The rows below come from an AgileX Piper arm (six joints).
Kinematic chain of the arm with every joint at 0, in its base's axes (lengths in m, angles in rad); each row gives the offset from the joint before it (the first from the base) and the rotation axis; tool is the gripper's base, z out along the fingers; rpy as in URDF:
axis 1: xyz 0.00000 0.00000 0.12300 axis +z
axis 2: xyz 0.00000 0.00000 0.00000 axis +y
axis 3: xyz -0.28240 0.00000 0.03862 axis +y
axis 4: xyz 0.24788 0.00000 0.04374 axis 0.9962 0 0.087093
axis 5: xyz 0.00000 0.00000 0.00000 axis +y
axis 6: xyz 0.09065 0.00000 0.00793 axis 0.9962 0 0.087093
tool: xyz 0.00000 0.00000 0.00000 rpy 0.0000 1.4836 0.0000
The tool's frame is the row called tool.
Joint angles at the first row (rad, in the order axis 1, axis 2, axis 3, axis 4, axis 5, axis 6):
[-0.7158, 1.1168, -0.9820, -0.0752, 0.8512, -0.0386]
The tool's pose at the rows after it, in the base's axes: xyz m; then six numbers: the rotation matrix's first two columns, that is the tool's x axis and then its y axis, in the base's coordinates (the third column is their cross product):
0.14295 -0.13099 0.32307 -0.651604 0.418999 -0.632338 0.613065 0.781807 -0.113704
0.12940 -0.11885 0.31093 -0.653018 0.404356 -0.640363 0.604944 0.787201 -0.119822
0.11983 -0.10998 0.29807 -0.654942 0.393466 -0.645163 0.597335 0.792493 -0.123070
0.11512 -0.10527 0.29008 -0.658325 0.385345 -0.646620 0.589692 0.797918 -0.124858
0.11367 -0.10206 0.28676 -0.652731 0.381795 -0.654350 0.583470 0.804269 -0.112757
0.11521 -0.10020 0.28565 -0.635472 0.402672 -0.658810 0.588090 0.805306 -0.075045
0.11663 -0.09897 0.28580 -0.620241 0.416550 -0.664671 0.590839 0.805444 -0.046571
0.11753 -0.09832 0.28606 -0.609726 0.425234 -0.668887 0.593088 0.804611 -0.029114
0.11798 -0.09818 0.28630 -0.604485 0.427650 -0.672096 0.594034 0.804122 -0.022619
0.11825 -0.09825 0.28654 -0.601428 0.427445 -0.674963 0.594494 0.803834 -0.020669
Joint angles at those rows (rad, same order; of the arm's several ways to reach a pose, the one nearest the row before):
[-0.7158, 1.0159, -0.8787, -0.0752, 0.8263, -0.0609]
[-0.7158, 0.9411, -0.7902, -0.0730, 0.8005, -0.0730]
[-0.7158, 0.8859, -0.7134, -0.0688, 0.7714, -0.0841]
[-0.7158, 0.8576, -0.6699, -0.0625, 0.7534, -0.0962]
[-0.7159, 0.8418, -0.6491, -0.0393, 0.7398, -0.1118]
[-0.7158, 0.8418, -0.6449, 0.0000, 0.7362, -0.1135]
[-0.7159, 0.8418, -0.6445, 0.0307, 0.7319, -0.1157]
[-0.7158, 0.8418, -0.6445, 0.0486, 0.7282, -0.1157]
[-0.7158, 0.8418, -0.6445, 0.0555, 0.7246, -0.1157]
[-0.7158, 0.8418, -0.6445, 0.0578, 0.7209, -0.1157]

